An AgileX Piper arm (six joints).
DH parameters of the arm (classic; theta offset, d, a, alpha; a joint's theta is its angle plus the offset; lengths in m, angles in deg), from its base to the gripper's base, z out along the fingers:
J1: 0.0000 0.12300 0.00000 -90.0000
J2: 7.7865 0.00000 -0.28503 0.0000
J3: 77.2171 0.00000 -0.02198 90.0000
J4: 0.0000 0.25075 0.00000 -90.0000
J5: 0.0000 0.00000 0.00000 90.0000
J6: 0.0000 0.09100 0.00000 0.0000
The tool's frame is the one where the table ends.
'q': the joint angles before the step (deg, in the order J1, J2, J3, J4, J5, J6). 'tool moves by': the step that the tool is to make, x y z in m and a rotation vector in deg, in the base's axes. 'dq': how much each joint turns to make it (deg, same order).
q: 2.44, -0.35, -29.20, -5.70, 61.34, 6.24
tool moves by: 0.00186, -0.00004, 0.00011, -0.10, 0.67, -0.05
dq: 0.00, 0.68, 0.00, -0.09, -0.01, 0.00
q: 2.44, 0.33, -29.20, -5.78, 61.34, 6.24
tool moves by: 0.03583, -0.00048, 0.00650, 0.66, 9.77, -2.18
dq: 0.01, 13.05, -1.35, -1.57, -1.67, 3.03
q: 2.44, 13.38, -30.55, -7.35, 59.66, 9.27
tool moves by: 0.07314, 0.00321, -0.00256, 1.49, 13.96, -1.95
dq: -0.01, 23.47, -3.38, -0.43, -5.84, 3.74
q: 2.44, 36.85, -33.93, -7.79, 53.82, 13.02
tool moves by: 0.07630, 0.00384, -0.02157, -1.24, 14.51, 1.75
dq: 0.00, 23.68, -6.69, 0.21, -2.64, -1.67
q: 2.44, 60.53, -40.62, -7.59, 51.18, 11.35
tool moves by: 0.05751, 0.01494, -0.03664, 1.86, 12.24, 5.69
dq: 1.60, 18.62, -6.73, 4.74, -0.19, -6.08
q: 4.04, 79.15, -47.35, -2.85, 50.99, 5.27
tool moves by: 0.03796, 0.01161, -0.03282, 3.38, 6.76, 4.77
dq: 0.36, 12.51, -5.52, 5.82, -0.49, -7.43
